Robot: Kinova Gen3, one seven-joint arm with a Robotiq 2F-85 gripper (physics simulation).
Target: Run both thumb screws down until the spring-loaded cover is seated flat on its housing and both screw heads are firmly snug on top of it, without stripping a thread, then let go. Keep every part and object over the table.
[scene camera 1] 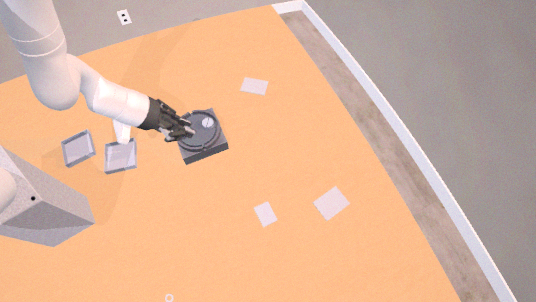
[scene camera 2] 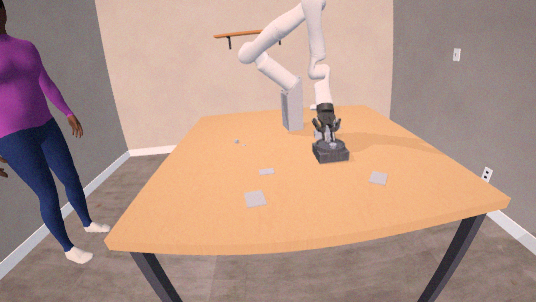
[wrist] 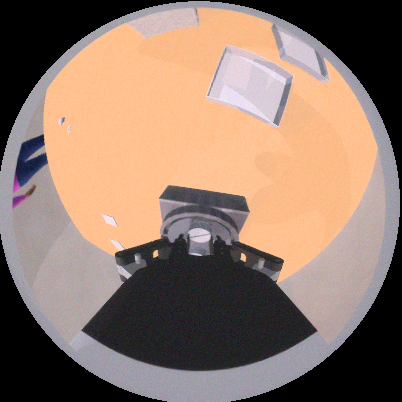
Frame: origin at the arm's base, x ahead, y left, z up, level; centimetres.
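Where they show: gripper, fingertip midpoint: (scene camera 1: pixel 191 130) (scene camera 2: pixel 329 141) (wrist: pixel 199 237); arm's base, link origin: (scene camera 2: pixel 291 83).
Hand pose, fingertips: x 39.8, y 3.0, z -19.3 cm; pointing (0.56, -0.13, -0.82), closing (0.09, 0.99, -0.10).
Things, the pixels of their top centre, and the offset from my fingertips. "pt": a spot on its surface instead.
- dark square housing, top centre: (wrist: pixel 197 243) (scene camera 1: pixel 196 128) (scene camera 2: pixel 330 143) dx +1.6, dy -0.3, dz -0.1 cm
- table with the round grey cover, top centre: (wrist: pixel 198 241) (scene camera 1: pixel 197 129) (scene camera 2: pixel 330 143) dx +1.6, dy -0.3, dz -0.4 cm
- pale slotted head, surface spot: (wrist: pixel 200 234) pt dx -1.8, dy +0.4, dz +0.8 cm
- thumb screw, top centre: (wrist: pixel 195 257) (scene camera 1: pixel 207 122) (scene camera 2: pixel 332 144) dx +4.7, dy -0.8, dz +0.8 cm
The dark square housing (scene camera 1: pixel 207 153) (scene camera 2: pixel 333 156) (wrist: pixel 205 195) stands on the table with the round grey cover (scene camera 1: pixel 201 137) on top. One thumb screw, with a pale slotted head (wrist: pixel 200 234), is between my fingertips in the wrist view, on the side toward the robot base. My gripper (scene camera 1: pixel 189 130) (scene camera 2: pixel 328 136) (wrist: pixel 199 237) is shut on it from above. The other thumb screw (scene camera 1: pixel 207 122) (scene camera 2: pixel 333 145) stands free on the far side of the cover; my gripper hides it in the wrist view. Whether the cover is flat or the heads are snug cannot be told.
Two shallow trays (scene camera 1: pixel 106 164) (scene camera 1: pixel 64 156) lie toward the robot base. Flat pale plates (scene camera 1: pixel 254 86) (scene camera 1: pixel 265 214) (scene camera 1: pixel 331 203) lie beyond and beside the housing. Two small parts (scene camera 2: pixel 236 141) (scene camera 2: pixel 244 145) lie at the side. The grey base block (scene camera 1: pixel 60 210) stands behind.
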